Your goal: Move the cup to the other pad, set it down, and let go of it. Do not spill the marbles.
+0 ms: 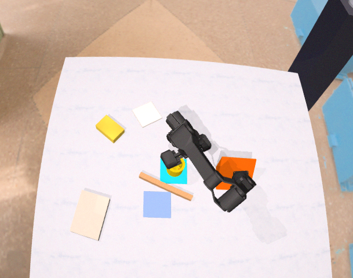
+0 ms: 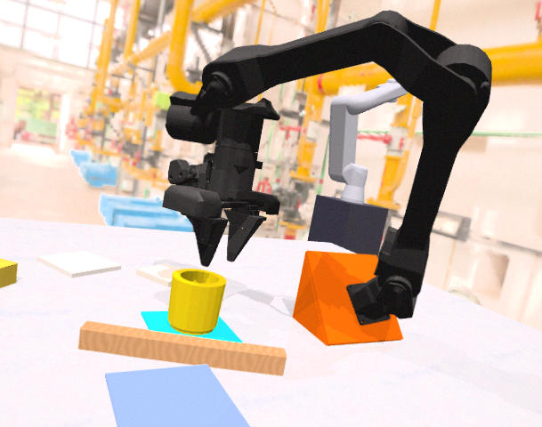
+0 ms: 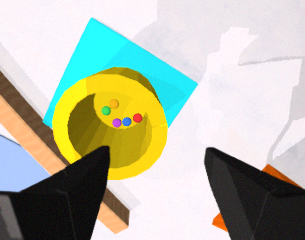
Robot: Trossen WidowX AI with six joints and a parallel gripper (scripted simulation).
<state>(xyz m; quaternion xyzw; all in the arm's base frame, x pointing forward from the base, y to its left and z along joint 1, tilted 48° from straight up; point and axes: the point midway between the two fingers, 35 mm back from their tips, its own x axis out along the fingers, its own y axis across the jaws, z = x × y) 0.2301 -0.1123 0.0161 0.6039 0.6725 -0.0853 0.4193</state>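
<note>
The yellow cup lies 20 mm ahead of my gripper tip, 10 mm to the left of it and 50 mm below it. From my gripper tip the other things lie so: cyan pad: 30 mm ahead, 10 mm to the left, 100 mm below; then wooden bar: 70 mm ahead, 80 mm to the left, 90 mm below.
</note>
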